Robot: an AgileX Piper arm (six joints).
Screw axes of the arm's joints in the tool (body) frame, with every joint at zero. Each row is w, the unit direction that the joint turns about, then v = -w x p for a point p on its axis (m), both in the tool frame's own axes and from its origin. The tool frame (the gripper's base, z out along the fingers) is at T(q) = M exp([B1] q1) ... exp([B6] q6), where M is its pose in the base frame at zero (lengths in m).
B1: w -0.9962 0 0.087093 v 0.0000 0.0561 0.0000
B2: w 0 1 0 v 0.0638 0.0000 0.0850
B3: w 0 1 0 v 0.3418 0.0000 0.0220
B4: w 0 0 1 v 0.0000 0.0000 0.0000
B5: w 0 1 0 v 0.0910 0.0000 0.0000
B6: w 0 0 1 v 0.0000 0.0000 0.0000
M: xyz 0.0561 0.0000 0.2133 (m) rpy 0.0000 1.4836 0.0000 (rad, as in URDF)
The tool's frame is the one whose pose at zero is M.
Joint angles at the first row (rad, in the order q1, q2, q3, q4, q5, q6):
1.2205, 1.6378, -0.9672, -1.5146, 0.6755, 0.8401
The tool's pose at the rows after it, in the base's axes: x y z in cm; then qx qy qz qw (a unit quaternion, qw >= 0):
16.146, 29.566, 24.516, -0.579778, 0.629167, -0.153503, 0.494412
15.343, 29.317, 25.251, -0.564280, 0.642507, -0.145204, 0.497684
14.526, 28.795, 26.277, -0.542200, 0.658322, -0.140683, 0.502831
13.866, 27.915, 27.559, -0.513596, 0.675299, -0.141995, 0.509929
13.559, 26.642, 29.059, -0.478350, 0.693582, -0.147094, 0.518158
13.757, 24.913, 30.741, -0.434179, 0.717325, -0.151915, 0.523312
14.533, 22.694, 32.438, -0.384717, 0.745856, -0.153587, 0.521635
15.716, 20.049, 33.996, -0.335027, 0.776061, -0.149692, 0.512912
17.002, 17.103, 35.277, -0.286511, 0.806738, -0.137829, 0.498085
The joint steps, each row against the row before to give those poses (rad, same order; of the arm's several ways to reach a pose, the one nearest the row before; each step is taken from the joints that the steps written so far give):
0.0230, -0.0183, 0.0008, 0.0391, 0.0168, 0.0072
0.0266, -0.0266, 0.0003, 0.0416, 0.0318, 0.0079
0.0289, -0.0356, 0.0000, 0.0430, 0.0503, 0.0100
0.0250, -0.0439, 0.0000, 0.0369, 0.0671, 0.0113
0.0120, -0.0512, -0.0013, 0.0302, 0.0727, 0.0102
-0.0116, -0.0581, -0.0066, 0.0369, 0.0679, 0.0035
-0.0467, -0.0636, -0.0110, 0.0513, 0.0453, -0.0130
-0.0849, -0.0660, -0.0135, 0.0702, 0.0116, -0.0364
-0.1192, -0.0643, -0.0141, 0.0978, -0.0207, -0.0604

